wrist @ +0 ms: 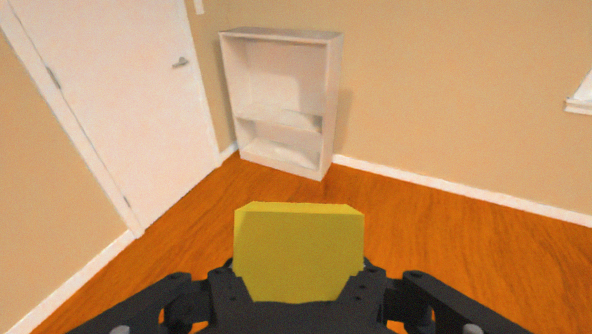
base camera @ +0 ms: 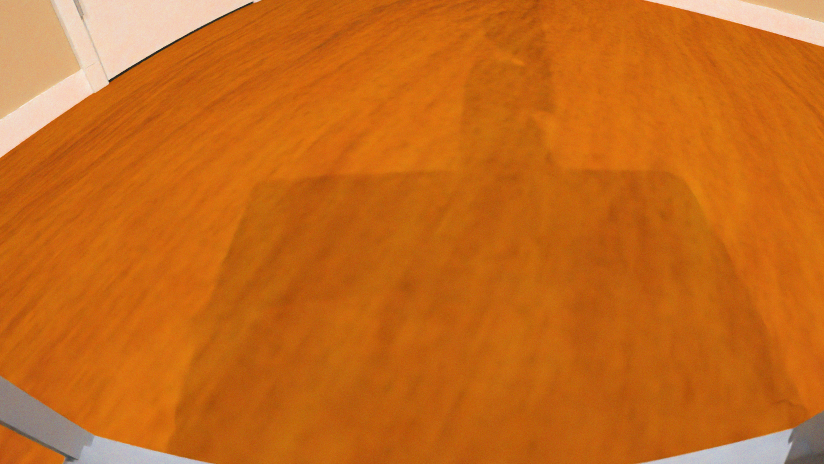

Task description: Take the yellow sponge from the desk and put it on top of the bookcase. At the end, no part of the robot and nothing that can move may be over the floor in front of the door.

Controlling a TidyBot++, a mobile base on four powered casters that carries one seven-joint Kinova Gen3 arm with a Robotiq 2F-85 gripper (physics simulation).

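Frame: origin at the arm's base, x left, y back, z up, level; millimetres.
Seen in the pictures: gripper, fingertip midpoint: (wrist: 297, 263).
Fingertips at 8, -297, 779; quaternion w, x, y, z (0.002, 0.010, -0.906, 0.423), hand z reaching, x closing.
A point is followed by its place in that frame, as x, y, z.
The yellow sponge (wrist: 299, 250) @[6, -276, 825] is held between the black fingers of my gripper (wrist: 297, 263) @[8, -297, 779], at the bottom middle of the wrist view. My gripper is shut on it. A white bookcase (wrist: 334, 107) @[-240, -1912, 173] stands against the far wall beyond the sponge, near the corner beside the door, with its top board visible. The white door (wrist: 125, 100) @[961, -1436, 430] (base camera: 155, 28) @[964, -1431, -307] is at the left in both views, with a metal handle on its right side in the wrist view. The desk does not show in these views.
Wooden floor (wrist: 450, 240) @[-958, -1156, -396] (base camera: 345, 126) @[137, -684, -397] lies between me and the walls and runs up to the door. A window sill (wrist: 579, 106) @[-1528, -1454, 397] is on the wall at the far right. White baseboard (wrist: 450, 187) @[-1160, -1614, -353] (base camera: 43, 112) @[1163, -979, -359] runs along the walls. Shadows fall on the floor ahead of the base.
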